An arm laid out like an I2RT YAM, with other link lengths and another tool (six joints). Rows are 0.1 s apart.
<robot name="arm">
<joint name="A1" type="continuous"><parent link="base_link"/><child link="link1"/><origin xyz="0.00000 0.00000 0.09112" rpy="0.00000 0.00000 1.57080"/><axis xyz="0 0 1"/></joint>
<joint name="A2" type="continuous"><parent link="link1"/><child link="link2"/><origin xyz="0.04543 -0.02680 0.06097" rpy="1.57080 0.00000 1.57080"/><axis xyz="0 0 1"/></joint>
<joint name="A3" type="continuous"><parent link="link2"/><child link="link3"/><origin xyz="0.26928 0.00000 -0.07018" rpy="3.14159 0.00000 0.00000"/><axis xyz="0 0 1"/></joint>
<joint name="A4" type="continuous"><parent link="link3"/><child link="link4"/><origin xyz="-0.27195 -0.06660 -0.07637"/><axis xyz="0 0 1"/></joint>
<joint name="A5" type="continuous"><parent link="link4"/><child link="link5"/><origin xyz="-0.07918 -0.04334 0.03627" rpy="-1.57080 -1.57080 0.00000"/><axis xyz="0 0 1"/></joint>
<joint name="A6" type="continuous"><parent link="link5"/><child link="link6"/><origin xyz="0.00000 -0.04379 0.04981" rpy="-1.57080 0.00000 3.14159"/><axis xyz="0 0 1"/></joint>
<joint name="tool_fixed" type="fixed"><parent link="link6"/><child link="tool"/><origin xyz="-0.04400 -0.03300 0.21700" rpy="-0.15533 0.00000 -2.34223"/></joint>
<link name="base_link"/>
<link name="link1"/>
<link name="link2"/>
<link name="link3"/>
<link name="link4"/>
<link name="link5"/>
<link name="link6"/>
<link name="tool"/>
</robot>
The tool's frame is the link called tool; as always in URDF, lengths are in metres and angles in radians. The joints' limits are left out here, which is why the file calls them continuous.
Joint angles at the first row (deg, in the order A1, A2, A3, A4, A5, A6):
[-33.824, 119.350, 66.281, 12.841, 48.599, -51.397]
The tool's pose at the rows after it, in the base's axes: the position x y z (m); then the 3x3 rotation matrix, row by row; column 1 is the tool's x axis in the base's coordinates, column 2 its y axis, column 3 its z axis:
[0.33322 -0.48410 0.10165], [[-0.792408 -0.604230 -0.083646], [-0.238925 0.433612 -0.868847], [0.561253 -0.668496 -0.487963]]
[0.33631 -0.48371 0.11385], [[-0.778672 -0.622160 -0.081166], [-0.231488 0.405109 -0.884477], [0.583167 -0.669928 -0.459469]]
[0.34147 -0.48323 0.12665], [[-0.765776 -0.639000 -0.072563], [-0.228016 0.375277 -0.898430], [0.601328 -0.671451 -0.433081]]
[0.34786 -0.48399 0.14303], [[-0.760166 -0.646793 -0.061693], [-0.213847 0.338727 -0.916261], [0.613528 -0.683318 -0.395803]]
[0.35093 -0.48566 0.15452], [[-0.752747 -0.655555 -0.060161], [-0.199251 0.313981 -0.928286], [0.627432 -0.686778 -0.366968]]
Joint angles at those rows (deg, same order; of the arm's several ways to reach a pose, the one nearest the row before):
[-33.714, 117.995, 65.670, 16.403, 49.802, -54.172]
[-33.365, 117.384, 64.992, 18.852, 50.653, -57.167]
[-32.993, 116.727, 64.554, 21.103, 51.113, -60.139]
[-32.644, 116.377, 64.379, 24.556, 51.746, -63.418]
[-32.578, 116.377, 64.379, 27.223, 52.293, -66.216]

